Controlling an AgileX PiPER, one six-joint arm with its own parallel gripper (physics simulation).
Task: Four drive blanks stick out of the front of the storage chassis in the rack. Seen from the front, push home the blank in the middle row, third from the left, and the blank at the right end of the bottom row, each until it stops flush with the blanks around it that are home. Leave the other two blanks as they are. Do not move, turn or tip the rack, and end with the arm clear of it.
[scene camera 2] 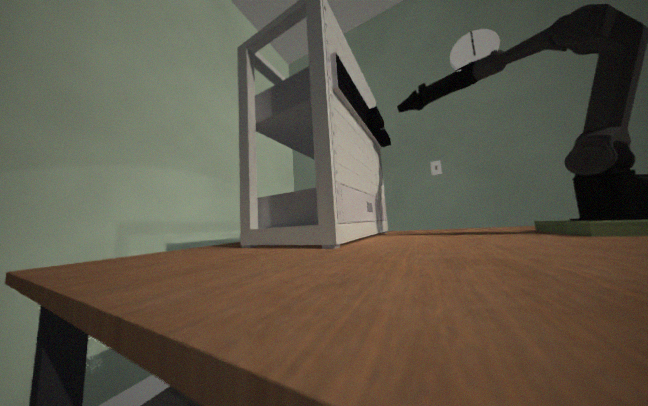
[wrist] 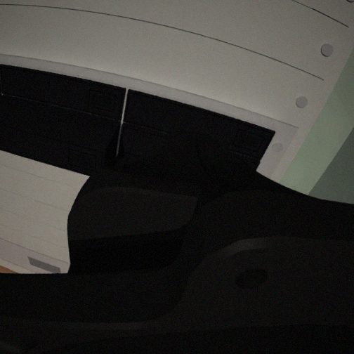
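Note:
The pale rack stands upright on the table. The dark front of the storage chassis runs across its upper part. In the scene view, one dark blank and a lower dark blank stick out near the chassis's far end; I cannot tell their columns. In the wrist view, a top-row blank at the right end shows beside a pale vertical gap. The arm's dark body hides much of the lower rows. My gripper looks shut and empty, in front of the rack and apart from it.
The brown wooden table carries the rack and the arm's green base plate at the right. Pale panels lie below the chassis. A round white clock and a wall plate are on the green wall behind.

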